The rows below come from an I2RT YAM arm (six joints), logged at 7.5 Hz.
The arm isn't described. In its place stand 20 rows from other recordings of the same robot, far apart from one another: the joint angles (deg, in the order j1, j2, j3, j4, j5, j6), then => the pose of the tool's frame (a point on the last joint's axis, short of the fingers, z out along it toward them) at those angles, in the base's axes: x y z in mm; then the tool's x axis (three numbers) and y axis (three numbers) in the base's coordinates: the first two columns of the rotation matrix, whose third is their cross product.
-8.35 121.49 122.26 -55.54 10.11 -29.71 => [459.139, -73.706, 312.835, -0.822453, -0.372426, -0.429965, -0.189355, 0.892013, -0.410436]
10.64 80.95 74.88 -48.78 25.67 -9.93 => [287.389, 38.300, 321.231, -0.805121, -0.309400, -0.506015, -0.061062, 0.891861, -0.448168]
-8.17 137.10 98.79 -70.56 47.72 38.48 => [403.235, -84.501, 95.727, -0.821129, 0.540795, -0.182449, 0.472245, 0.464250, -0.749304]
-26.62 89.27 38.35 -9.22 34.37 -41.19 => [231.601, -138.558, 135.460, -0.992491, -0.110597, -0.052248, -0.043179, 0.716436, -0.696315]
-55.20 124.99 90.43 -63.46 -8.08 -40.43 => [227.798, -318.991, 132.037, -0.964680, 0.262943, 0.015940, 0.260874, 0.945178, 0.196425]
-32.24 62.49 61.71 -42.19 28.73 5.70 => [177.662, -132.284, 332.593, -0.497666, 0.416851, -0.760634, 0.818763, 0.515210, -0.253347]
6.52 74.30 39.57 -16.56 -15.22 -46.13 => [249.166, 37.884, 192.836, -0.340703, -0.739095, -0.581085, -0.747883, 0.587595, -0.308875]
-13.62 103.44 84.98 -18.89 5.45 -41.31 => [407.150, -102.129, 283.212, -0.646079, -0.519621, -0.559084, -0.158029, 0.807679, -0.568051]
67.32 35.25 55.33 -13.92 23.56 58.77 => [59.371, 105.168, 417.779, -0.570725, 0.667097, -0.478805, -0.394438, 0.288700, 0.872394]
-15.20 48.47 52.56 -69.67 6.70 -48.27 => [124.625, -38.164, 288.882, -0.813942, -0.546919, -0.195902, -0.451445, 0.807695, -0.379244]
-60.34 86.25 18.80 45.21 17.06 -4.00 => [115.675, -224.235, 132.788, -0.254162, 0.311556, -0.915606, 0.949701, 0.259474, -0.175334]
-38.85 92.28 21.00 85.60 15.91 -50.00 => [204.800, -177.489, 191.281, -0.496763, -0.545831, -0.674755, 0.668287, 0.255472, -0.698661]
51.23 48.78 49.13 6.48 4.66 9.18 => [127.099, 153.630, 386.593, -0.042400, 0.201138, -0.978645, -0.729151, 0.663427, 0.167942]
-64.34 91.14 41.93 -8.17 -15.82 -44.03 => [133.932, -256.376, 139.979, -0.820760, 0.164208, -0.547165, 0.324273, 0.922455, -0.209581]
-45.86 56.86 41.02 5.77 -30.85 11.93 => [173.763, -152.846, 307.124, -0.064464, 0.321262, -0.944794, 0.283948, 0.913533, 0.291258]
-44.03 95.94 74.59 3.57 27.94 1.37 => [274.389, -288.452, 310.570, -0.197136, 0.219949, -0.955385, 0.939786, 0.319902, -0.120269]
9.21 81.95 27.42 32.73 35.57 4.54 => [269.494, 22.718, 171.950, -0.333535, 0.011145, -0.942672, 0.430699, 0.891278, -0.141851]
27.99 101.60 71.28 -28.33 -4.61 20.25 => [326.988, 177.030, 206.719, -0.882194, -0.078176, -0.464351, -0.212516, 0.946082, 0.244469]
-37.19 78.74 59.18 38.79 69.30 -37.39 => [219.778, -208.563, 375.450, -0.348546, -0.004972, -0.937279, 0.888133, -0.321349, -0.328565]
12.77 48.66 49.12 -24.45 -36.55 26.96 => [174.632, 61.318, 331.964, -0.674499, 0.220574, -0.704555, -0.451457, 0.631873, 0.630018]
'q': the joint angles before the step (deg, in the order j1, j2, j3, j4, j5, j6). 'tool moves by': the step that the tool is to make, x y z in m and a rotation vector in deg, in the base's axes. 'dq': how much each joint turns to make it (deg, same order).
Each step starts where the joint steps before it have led.
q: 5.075, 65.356, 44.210, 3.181, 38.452, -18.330
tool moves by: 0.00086, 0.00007, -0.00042, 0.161, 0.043, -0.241
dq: 0.020, 0.268, 0.133, -0.082, 0.197, 0.303
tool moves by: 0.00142, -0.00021, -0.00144, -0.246, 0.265, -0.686
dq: 0.003, 0.498, 0.045, 0.162, 0.724, 0.008
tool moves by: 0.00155, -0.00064, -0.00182, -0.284, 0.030, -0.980
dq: -0.071, 0.552, -0.099, 0.576, 0.951, 0.030
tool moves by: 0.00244, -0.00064, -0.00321, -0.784, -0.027, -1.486
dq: -0.018, 0.890, -0.342, 1.434, 1.640, -0.370
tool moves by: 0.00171, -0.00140, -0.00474, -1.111, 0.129, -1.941
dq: -0.131, 0.851, -0.731, 1.800, 2.062, -0.649
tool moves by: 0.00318, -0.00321, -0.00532, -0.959, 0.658, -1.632
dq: -0.625, 1.250, -0.430, 1.485, 1.239, -0.764
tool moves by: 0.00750, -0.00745, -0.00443, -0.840, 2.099, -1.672
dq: -1.638, 2.314, 1.013, -0.172, 0.265, -0.943
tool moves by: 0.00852, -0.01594, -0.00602, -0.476, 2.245, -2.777
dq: -3.315, 2.830, 1.175, 0.010, -0.349, -0.853
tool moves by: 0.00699, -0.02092, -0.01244, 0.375, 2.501, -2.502
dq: -4.203, 3.225, 0.302, 0.815, -1.667, -0.584
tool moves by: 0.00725, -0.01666, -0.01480, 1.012, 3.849, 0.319
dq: -3.310, 3.525, 0.555, -0.057, -3.525, -1.372
